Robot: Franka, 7 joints.
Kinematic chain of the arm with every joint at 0, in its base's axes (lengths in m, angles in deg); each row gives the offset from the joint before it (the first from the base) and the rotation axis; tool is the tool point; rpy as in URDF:
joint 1: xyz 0 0 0.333 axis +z
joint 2: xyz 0 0 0 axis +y
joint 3: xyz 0 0 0.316 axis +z
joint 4: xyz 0.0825 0 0 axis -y
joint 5: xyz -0.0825 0 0.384 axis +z
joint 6: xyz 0 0 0 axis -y
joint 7: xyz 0.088 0 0 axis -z
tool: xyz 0 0 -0.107 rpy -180 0 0
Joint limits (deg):
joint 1: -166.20..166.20
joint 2: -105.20..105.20
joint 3: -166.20..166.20
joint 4: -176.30..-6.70
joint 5: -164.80..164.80
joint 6: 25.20..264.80
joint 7: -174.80..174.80
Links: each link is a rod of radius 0.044 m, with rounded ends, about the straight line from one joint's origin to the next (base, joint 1, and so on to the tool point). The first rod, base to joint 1, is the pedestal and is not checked.
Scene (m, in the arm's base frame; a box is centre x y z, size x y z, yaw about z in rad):
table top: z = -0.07
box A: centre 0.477 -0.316 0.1 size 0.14 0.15 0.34 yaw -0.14
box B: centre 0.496 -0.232 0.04 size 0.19 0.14 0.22 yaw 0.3
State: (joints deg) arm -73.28 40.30 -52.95 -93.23 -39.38 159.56 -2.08
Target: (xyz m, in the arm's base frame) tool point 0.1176 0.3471 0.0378
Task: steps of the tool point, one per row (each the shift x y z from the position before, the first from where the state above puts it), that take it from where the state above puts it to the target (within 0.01 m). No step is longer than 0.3 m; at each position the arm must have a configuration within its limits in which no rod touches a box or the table.
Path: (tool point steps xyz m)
1: 0.1269 0.0729 -0.2383
2: 0.1734 0.1571 -0.1309
3: 0.1310 0.2082 -0.0117
4: 0.0232 0.2045 0.0678
5: -0.0389 0.1259 -0.0008
6: -0.1085 0.0770 0.0132
7: -0.1357 -0.0045 0.0269
8: -0.1092 -0.0866 0.0397
9: -0.0389 -0.1366 0.0503
10: 0.0063 0.1912 -0.0734
11: 0.1411 0.1613 -0.0575
12: 0.2316 0.0428 -0.0389

